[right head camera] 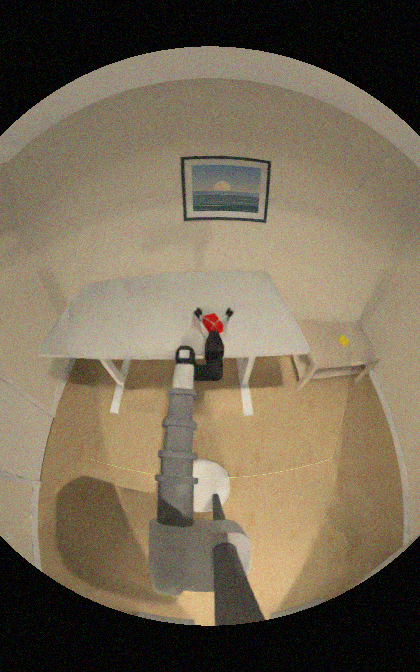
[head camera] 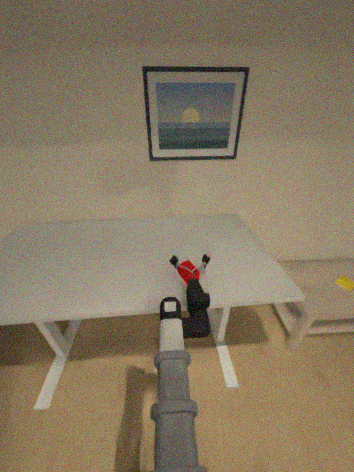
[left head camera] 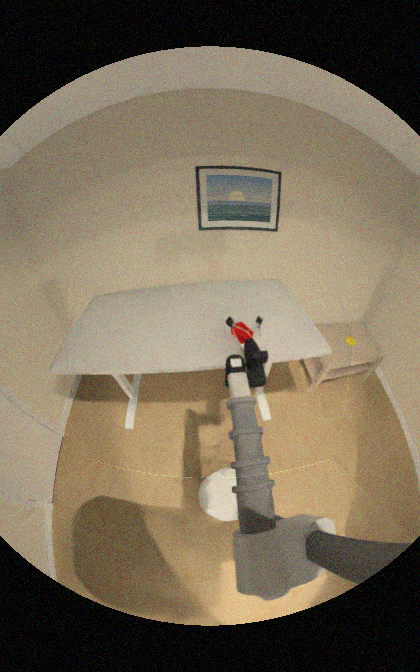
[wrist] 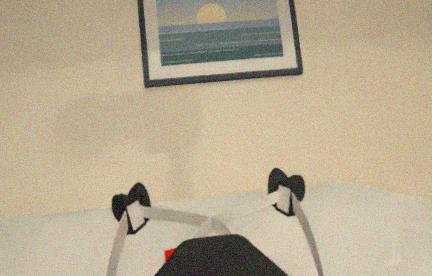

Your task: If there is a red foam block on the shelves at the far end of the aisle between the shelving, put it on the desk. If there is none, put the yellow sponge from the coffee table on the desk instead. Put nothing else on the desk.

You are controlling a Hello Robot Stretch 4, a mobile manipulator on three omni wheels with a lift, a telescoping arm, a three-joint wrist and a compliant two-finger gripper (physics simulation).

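Places are measured from the robot's base along level axes (x ahead, y left, z up), in centimetres.
Pixels of known places: gripper, fingertip midpoint: (head camera: 189, 256) (wrist: 209, 191).
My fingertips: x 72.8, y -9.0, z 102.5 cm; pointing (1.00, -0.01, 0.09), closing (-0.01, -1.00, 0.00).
Behind a point stands the place of what it marks.
The red foam block (head camera: 186, 275) {x 67.5, y -7.3, z 96.5 cm} (left head camera: 245, 327) (right head camera: 214, 318) rests on the white desk (head camera: 100, 265) {x 81.4, y 33.2, z 92.3 cm} (left head camera: 150, 325) (right head camera: 125, 315) (wrist: 360, 225) {x 88.0, y -32.2, z 92.3 cm}, right of its middle. My gripper (head camera: 190, 259) {x 72.8, y -9.0, z 102.5 cm} (left head camera: 244, 320) (right head camera: 214, 312) (wrist: 209, 191) {x 72.8, y -9.0, z 102.5 cm} is open, its fingertips wide apart with no object between them. It hangs above the block, and its finger strips cross in front of the block in the head views. In the wrist view a small red corner of the block (wrist: 170, 254) {x 73.4, y -4.6, z 96.8 cm} shows; the gripper body hides the rest. The yellow sponge (head camera: 345, 283) {x 102.1, y -133.5, z 45.9 cm} (left head camera: 351, 341) (right head camera: 344, 341) lies on the coffee table (head camera: 320, 300) {x 91.2, y -107.0, z 42.3 cm} (left head camera: 332, 355) (right head camera: 325, 345).
The coffee table stands close to the desk's right end. A framed sunset picture (head camera: 195, 115) {x 134.4, y -18.3, z 154.0 cm} (left head camera: 238, 198) (right head camera: 226, 189) (wrist: 220, 40) {x 134.4, y -17.8, z 144.0 cm} hangs on the wall behind the desk. My telescoping arm (head camera: 175, 425) {x 18.9, y -0.1, z 110.9 cm} (left head camera: 250, 455) (right head camera: 177, 440) reaches over the desk's front edge.
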